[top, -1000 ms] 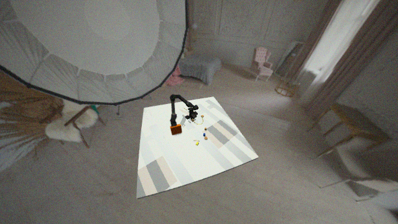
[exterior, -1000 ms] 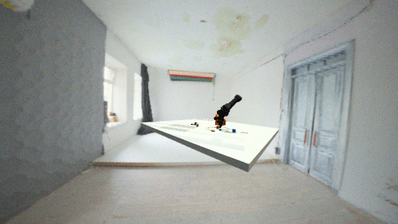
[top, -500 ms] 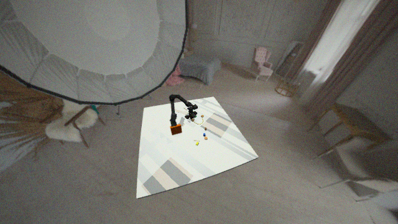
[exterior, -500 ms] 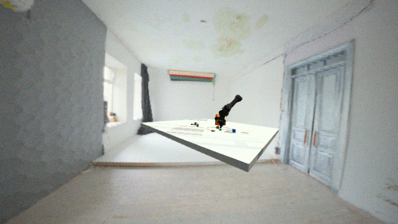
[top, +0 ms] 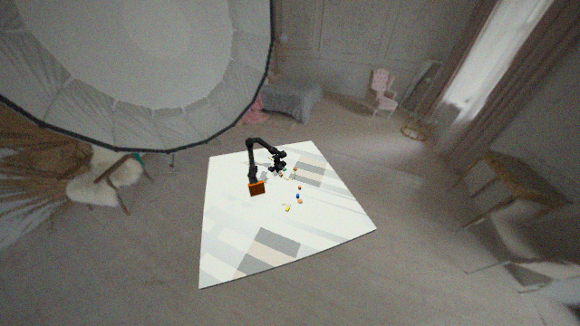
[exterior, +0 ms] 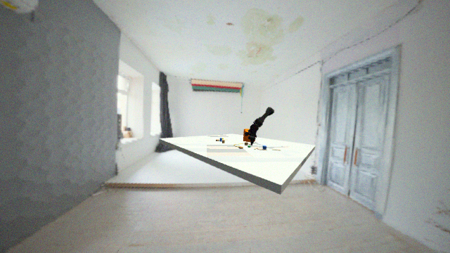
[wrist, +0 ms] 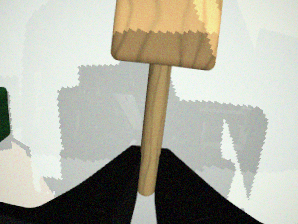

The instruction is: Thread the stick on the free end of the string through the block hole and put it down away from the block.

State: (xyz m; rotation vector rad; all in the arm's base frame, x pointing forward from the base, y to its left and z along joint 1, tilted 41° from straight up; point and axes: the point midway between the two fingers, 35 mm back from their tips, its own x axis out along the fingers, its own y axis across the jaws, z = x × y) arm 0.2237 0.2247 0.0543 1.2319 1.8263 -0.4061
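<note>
My gripper tip is now 3 cm short of the wooden block, 5 cm to the left of it and 1 cm below it. From my gripper tip the other things lie so: green block 8 cm ahead, 3 cm to the left; yellow piece 2 cm ahead, 44 cm to the right; blue cube 3 cm ahead, 16 cm to the left, 1 cm above.
</note>
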